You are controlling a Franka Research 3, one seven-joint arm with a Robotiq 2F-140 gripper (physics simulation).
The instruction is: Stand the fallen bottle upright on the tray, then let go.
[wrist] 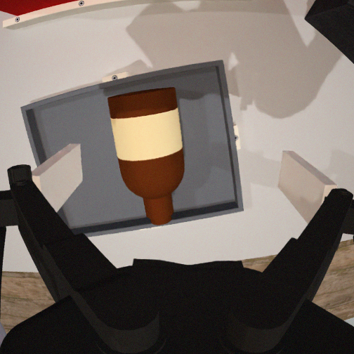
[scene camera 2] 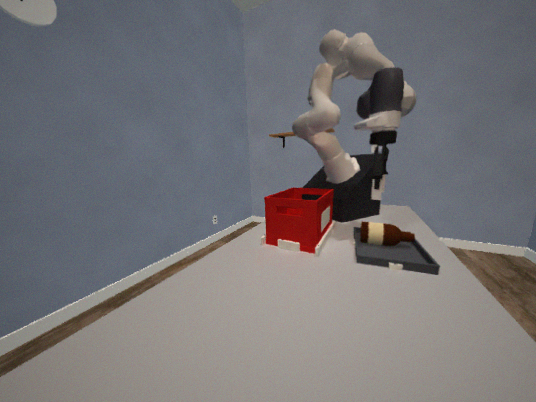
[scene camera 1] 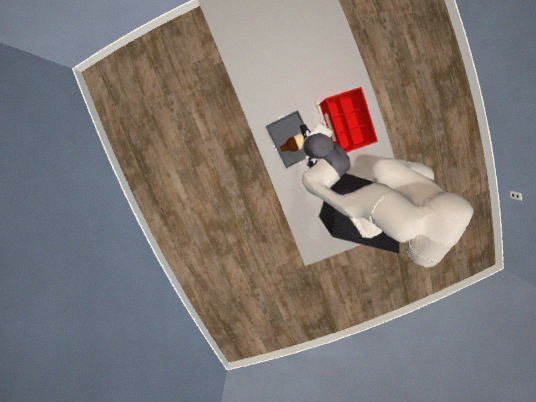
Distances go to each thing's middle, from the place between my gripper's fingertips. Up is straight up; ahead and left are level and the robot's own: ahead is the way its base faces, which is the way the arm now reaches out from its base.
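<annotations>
You'd find the brown bottle [scene camera 2: 375, 233] 30 mm to the left of my hand, 30 mm ahead of it and 130 mm below it.
</annotations>
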